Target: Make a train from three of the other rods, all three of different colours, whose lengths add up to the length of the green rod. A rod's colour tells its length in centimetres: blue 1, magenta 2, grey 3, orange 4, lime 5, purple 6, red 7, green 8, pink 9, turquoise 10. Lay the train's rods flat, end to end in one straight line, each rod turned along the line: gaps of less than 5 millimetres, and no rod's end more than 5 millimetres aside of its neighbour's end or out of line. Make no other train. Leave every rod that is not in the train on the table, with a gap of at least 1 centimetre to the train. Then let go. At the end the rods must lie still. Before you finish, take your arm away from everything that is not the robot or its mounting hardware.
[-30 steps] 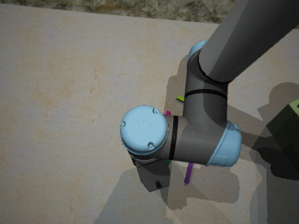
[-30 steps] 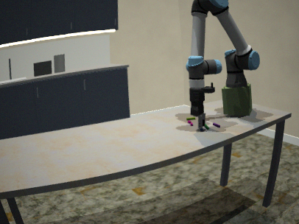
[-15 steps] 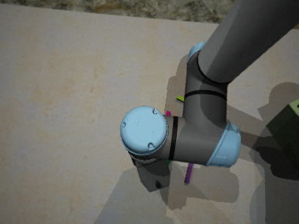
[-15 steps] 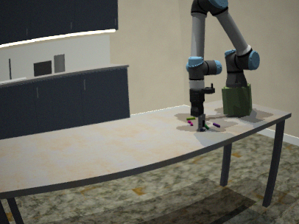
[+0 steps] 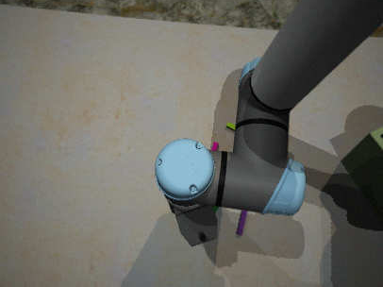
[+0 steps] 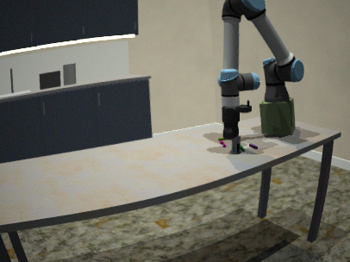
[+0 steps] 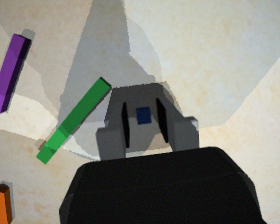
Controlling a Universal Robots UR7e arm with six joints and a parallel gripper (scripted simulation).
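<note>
My gripper is now 10 mm above the blue rod. From my hand the other things lie so: purple rod: 100 mm behind, 10 mm to the left, 10 mm below; orange rod: 110 mm to the right, 110 mm behind, 10 mm below; green rod: 50 mm behind, 20 mm to the right, 10 mm below.
</note>
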